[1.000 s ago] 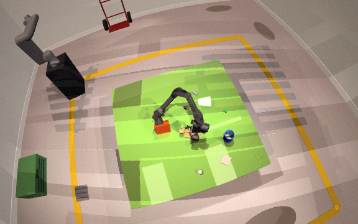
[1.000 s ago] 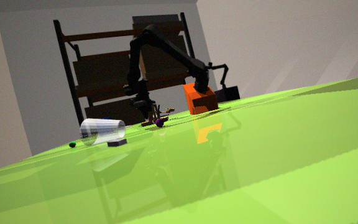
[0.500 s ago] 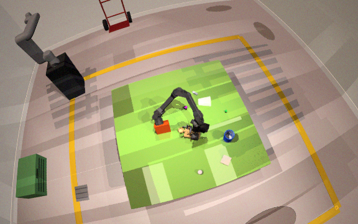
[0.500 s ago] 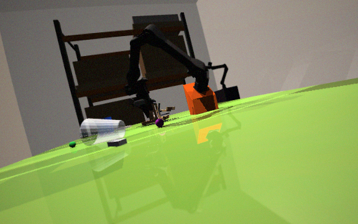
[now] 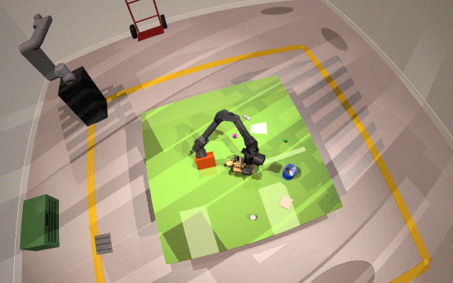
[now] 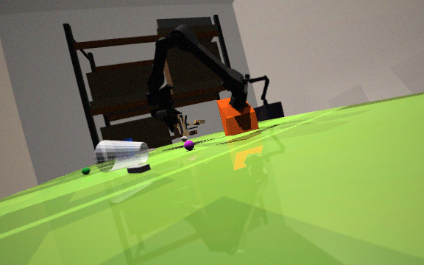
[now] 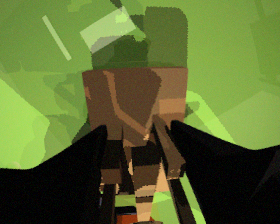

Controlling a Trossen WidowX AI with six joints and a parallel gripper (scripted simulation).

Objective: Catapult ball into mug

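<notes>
Right now the purple ball is 29 cm to the left of my gripper tip, 6 cm below it and 2 cm ahead of it. The rest, counted from my gripper tip: catapult 5 cm to the left, 5 cm behind, 2 cm above; blue mug 24 cm ahead, 15 cm to the right, 4 cm below; white ball 33 cm to the right, 11 cm behind, 5 cm below.
</notes>
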